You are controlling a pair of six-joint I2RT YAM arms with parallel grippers.
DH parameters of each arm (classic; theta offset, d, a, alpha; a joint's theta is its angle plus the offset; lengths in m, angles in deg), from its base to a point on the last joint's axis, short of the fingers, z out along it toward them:
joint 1: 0 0.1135 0.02 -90
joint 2: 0 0 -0.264 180
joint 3: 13.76 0 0.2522 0
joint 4: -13.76 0 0.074 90
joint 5: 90 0 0 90
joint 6: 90 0.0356 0 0
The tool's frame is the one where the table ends.
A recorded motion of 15 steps. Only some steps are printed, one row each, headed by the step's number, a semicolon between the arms.
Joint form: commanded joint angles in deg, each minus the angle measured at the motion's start. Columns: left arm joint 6, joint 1, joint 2, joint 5, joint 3, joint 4; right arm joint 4, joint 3, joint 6, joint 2, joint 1, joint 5.
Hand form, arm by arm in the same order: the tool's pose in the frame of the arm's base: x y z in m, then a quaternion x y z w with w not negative. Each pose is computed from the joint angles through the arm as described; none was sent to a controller.
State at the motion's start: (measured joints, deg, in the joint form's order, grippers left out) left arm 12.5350 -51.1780 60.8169 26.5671 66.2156 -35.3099; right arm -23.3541 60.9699 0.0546 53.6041 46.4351 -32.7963
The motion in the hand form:
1: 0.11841 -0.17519 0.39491 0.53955 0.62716 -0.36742 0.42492; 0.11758 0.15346 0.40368 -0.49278 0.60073 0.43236 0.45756
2: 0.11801 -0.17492 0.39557 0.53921 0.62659 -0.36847 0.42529; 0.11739 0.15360 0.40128 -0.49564 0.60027 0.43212 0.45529
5: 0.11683 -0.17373 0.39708 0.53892 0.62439 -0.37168 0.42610; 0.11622 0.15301 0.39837 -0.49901 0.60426 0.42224 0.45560
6: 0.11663 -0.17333 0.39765 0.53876 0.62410 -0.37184 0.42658; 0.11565 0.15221 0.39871 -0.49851 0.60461 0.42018 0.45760
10: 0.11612 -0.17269 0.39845 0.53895 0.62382 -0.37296 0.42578; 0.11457 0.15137 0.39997 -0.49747 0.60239 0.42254 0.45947
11: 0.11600 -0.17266 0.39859 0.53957 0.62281 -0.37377 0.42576; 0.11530 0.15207 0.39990 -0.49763 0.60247 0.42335 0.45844
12: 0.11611 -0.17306 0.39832 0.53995 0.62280 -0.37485 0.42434; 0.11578 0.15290 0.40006 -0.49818 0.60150 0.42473 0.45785
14: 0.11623 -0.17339 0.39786 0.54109 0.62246 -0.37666 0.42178; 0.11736 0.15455 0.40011 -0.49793 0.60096 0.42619 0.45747
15: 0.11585 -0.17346 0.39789 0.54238 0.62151 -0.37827 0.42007; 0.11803 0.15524 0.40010 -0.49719 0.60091 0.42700 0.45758
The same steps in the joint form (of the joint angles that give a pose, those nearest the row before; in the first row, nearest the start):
1: -0.60 -0.26 -2.02 1.23 2.08 1.16; -2.03 3.17 -4.71 -0.11 -0.02 -2.62
2: -0.70 -0.30 -2.10 1.29 2.15 1.16; -2.05 2.69 -5.04 -0.23 0.02 -2.84
5: -0.88 -0.30 -2.39 1.62 2.25 1.12; -2.95 2.31 -6.07 -0.54 0.31 -1.75
6: -0.88 -0.27 -2.45 1.64 2.34 1.05; -3.08 2.31 -6.18 -0.74 0.32 -1.45
10: -0.92 -0.24 -2.53 1.82 2.51 0.77; -2.85 2.31 -5.90 -1.02 0.37 -1.56
11: -0.88 -0.24 -2.54 1.96 2.51 0.80; -2.77 2.39 -5.86 -0.80 0.33 -1.71
12: -0.93 -0.26 -2.46 2.11 2.52 0.80; -2.59 2.46 -5.81 -0.60 0.37 -1.88
14: -0.92 -0.24 -2.36 2.46 2.51 0.69; -2.15 2.57 -5.68 -0.15 0.34 -2.06
15: -0.89 -0.29 -2.35 2.72 2.56 0.56; -1.87 2.58 -5.54 0.02 0.33 -2.09

